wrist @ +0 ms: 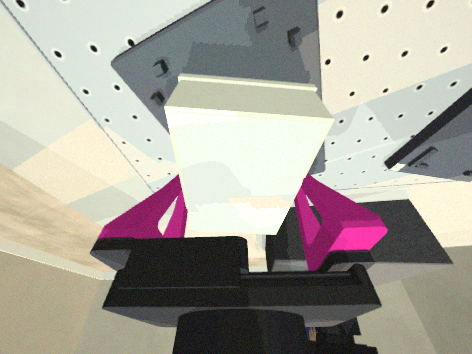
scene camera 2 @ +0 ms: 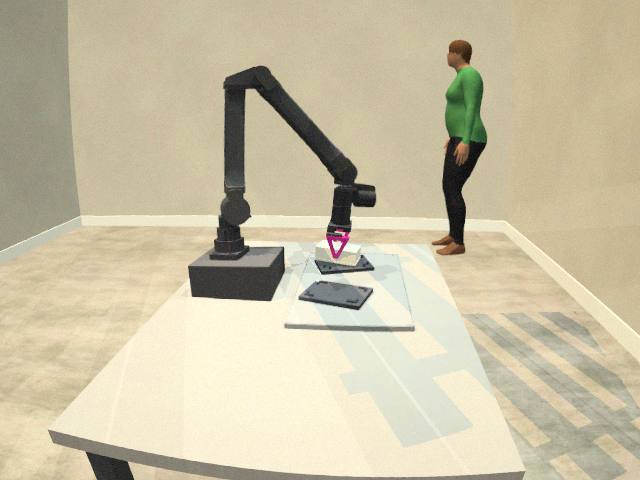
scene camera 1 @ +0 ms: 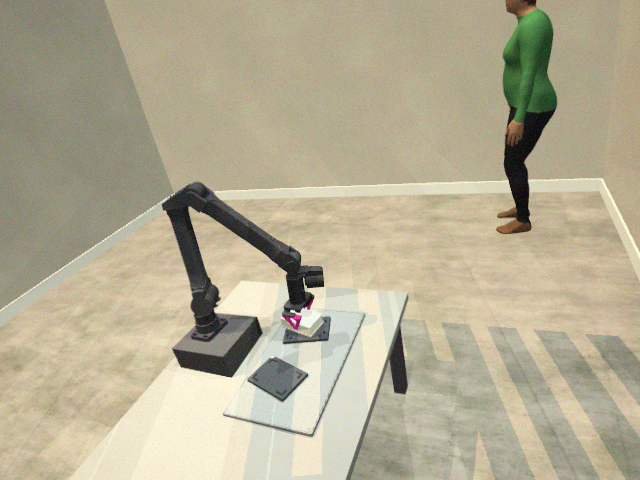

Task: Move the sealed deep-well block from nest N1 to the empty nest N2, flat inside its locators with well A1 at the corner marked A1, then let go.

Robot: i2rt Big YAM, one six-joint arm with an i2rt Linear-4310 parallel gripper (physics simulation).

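Pixels of known places: gripper, fingertip midpoint: point(wrist: 239, 172) point(scene camera 2: 336, 253) point(scene camera 1: 301, 321); arm's base at its link origin: point(scene camera 2: 230, 254) point(scene camera 1: 210, 330).
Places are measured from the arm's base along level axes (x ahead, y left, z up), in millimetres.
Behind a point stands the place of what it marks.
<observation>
The cream sealed block point(scene camera 1: 311, 326) @[x 354, y 122, z -19 mm] point(scene camera 2: 352, 253) @[x 342, y 110, z -18 mm] point(wrist: 245, 150) @[x 336, y 153, z -14 mm] is in my gripper point(scene camera 1: 302, 316) @[x 290, y 158, z -37 mm] point(scene camera 2: 337, 252) @[x 290, y 158, z -37 mm] point(wrist: 239, 172) @[x 290, y 158, z -37 mm], whose magenta fingers are shut on its two long sides. It hangs roughly level, a little above the far dark nest point(scene camera 1: 321, 335) @[x 382, y 128, z -61 mm] point(scene camera 2: 364, 265) @[x 379, y 120, z -58 mm] point(wrist: 225, 57) @[x 368, y 162, z -61 mm]. In the wrist view the block is turned relative to that nest's edges, and small raised locators show beyond its end. The nearer dark nest point(scene camera 1: 277, 378) @[x 323, y -89, z -62 mm] point(scene camera 2: 336, 294) @[x 317, y -97, z -61 mm] point(wrist: 452, 140) @[x 292, y -37, z -61 mm] is empty, with corner locators. The A1 and nest markings are not readable, and the block's underside is hidden.
Both nests are on a pale perforated board point(scene camera 1: 305, 415) @[x 469, y -184, z -73 mm] point(scene camera 2: 356, 318) @[x 377, y -205, z -73 mm] point(wrist: 385, 30) @[x 374, y 64, z -73 mm] on the table point(scene camera 1: 180, 423) @[x 92, y -319, z -86 mm] point(scene camera 2: 206, 372) @[x 102, y -464, z -86 mm]. The arm's dark base box point(scene camera 1: 206, 355) @[x 75, y -115, z 4 mm] point(scene camera 2: 232, 281) @[x 45, y -117, z -33 mm] stands left of the board. A person in green point(scene camera 1: 529, 72) point(scene camera 2: 466, 103) stands beyond the table.
</observation>
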